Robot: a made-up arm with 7 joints.
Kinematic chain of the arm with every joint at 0, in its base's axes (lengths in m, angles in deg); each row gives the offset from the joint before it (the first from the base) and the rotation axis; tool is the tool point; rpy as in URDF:
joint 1: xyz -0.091 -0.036 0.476 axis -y
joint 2: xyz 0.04 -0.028 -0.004 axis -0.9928 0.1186 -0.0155
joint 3: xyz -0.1 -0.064 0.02 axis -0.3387 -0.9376 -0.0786
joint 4: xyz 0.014 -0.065 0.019 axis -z
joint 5: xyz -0.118 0 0.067 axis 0.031 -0.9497 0.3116
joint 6: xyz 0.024 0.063 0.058 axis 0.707 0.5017 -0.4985
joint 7: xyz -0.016 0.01 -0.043 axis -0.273 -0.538 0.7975
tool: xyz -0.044 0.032 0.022 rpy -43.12 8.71 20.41
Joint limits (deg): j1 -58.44..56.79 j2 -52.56..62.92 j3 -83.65..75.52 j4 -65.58..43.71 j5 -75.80..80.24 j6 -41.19..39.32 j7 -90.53..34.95
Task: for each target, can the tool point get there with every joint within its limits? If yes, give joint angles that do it. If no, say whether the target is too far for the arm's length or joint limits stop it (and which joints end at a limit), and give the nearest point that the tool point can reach.
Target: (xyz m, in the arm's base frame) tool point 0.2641 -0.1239 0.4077
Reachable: no: joint limits stop it (at a limit: joint 1, joint 3, joint 6) | nearest point 0.1503 -0.1007 0.5187 | short by 0.161 m
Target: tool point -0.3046 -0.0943 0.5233
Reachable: yes | joints -20.28 -26.05 30.77 6.55 42.72 -26.65 4.83
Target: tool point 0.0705 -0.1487 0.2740
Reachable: no: joint limits stop it (at a limit: joint 1, joint 2, joint 3, joint 5, joint 7) | nearest point 0.0158 -0.1410 0.2174 | short by 0.079 m
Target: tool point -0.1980 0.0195 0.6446
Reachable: yes | joints 45.84 45.64 -67.31 5.25 25.26 7.79 -59.20
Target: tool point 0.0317 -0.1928 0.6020
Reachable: yes | joints -41.47 6.76 -66.78 -41.26 -41.23 22.11 -12.07
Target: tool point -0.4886 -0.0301 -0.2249
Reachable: no: too far | nearest point -0.2752 -0.1195 0.1513 | short by 0.442 m
